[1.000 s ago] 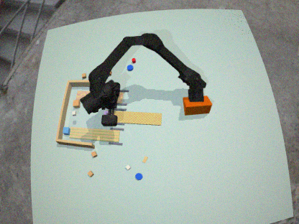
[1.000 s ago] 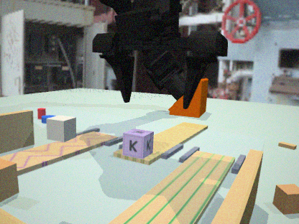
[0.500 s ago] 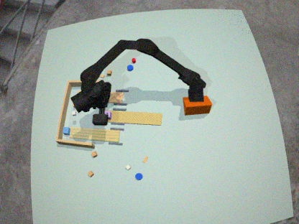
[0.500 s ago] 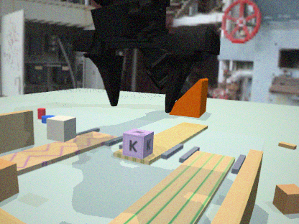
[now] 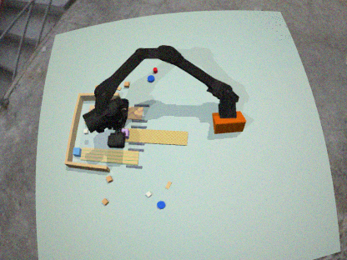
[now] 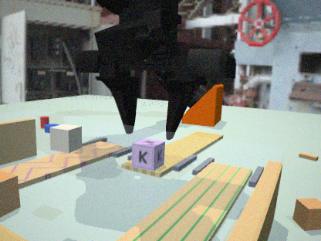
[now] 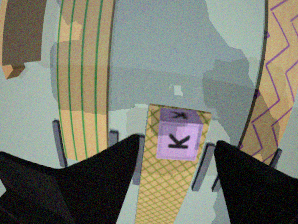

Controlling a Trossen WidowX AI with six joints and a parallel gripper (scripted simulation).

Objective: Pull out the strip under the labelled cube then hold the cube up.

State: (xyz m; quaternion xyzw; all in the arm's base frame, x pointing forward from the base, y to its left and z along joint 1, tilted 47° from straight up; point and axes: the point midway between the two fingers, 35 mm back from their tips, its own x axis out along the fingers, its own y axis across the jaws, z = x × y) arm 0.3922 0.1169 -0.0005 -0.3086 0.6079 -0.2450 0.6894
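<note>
My gripper tip is now 20 mm above the labelled cube. Round my gripper tip: red cylinder 300 mm to the right, 90 mm behind, 30 mm below.
</note>
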